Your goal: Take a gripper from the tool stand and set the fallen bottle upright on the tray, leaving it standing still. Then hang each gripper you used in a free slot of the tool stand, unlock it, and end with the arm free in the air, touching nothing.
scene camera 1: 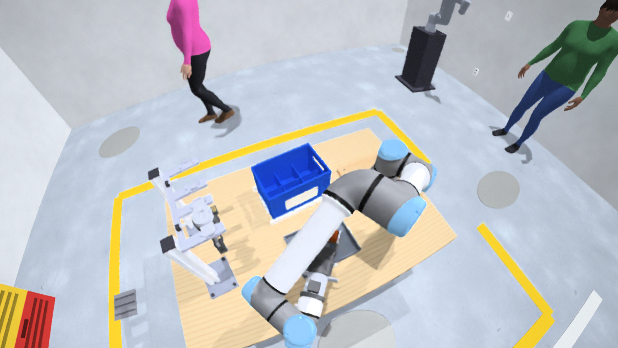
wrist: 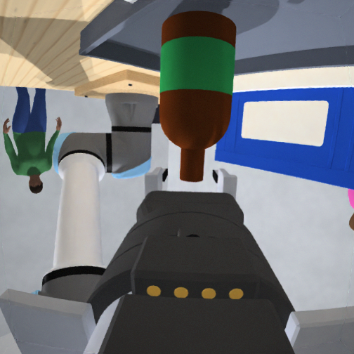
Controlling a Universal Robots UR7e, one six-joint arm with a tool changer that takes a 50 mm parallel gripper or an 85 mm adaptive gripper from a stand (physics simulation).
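The brown bottle with a green label (scene camera 1: pixel 334 235) (wrist: pixel 197 65) stands upright on the grey tray (scene camera 1: pixel 353 246) (wrist: pixel 287 37); in the wrist view it shows upside down, its base against the tray. My gripper (scene camera 1: pixel 330 245) (wrist: pixel 192 176) is on the arm and open. Its fingertips stand on either side of the bottle's neck, with a gap on both sides. In scene camera 1 the arm hides much of the bottle and the fingers. The tool stand (scene camera 1: pixel 195 264) is at the table's left end, with another gripper hanging in it and two free-looking slots at its far end.
A blue crate (scene camera 1: pixel 291 180) (wrist: pixel 285 150) with compartments stands behind the tray on the wooden table (scene camera 1: pixel 415 250) (wrist: pixel 30 55). My forearm passes over the tray. A person in pink (scene camera 1: pixel 190 30) and one in green (scene camera 1: pixel 565 55) (wrist: pixel 31 150) stand on the floor away from the table.
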